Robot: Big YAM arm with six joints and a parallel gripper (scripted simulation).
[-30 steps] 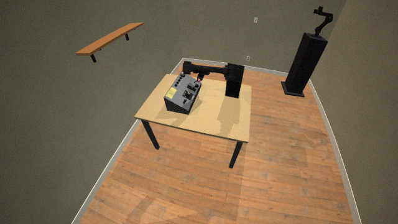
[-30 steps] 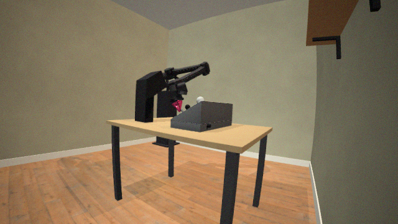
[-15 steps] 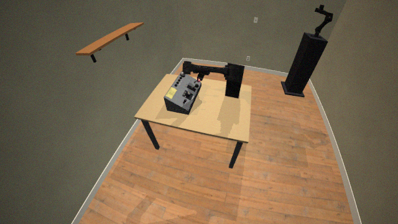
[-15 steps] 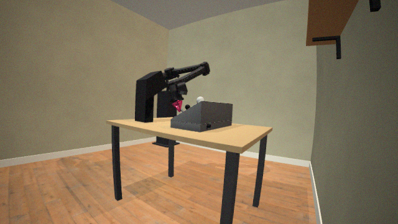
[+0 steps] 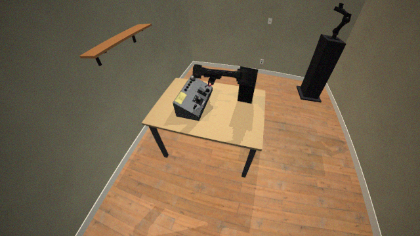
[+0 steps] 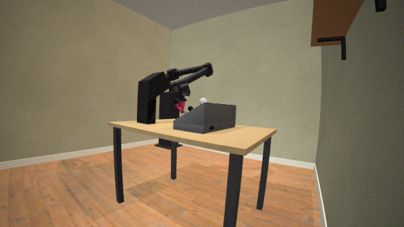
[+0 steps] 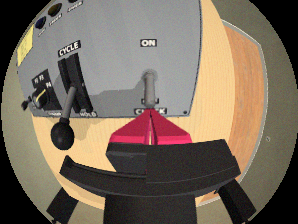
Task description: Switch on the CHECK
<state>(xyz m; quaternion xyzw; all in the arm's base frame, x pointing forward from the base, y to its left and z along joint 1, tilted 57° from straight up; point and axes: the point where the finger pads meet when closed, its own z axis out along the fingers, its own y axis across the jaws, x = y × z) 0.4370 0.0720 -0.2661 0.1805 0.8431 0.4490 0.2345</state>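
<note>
The lever lies 20 mm ahead of my hand and 120 mm to the left of it. Round my hand: grey console: 80 mm ahead, 170 mm to the left, 30 mm below; rotary selector: 60 mm ahead, 230 mm to the left.
</note>
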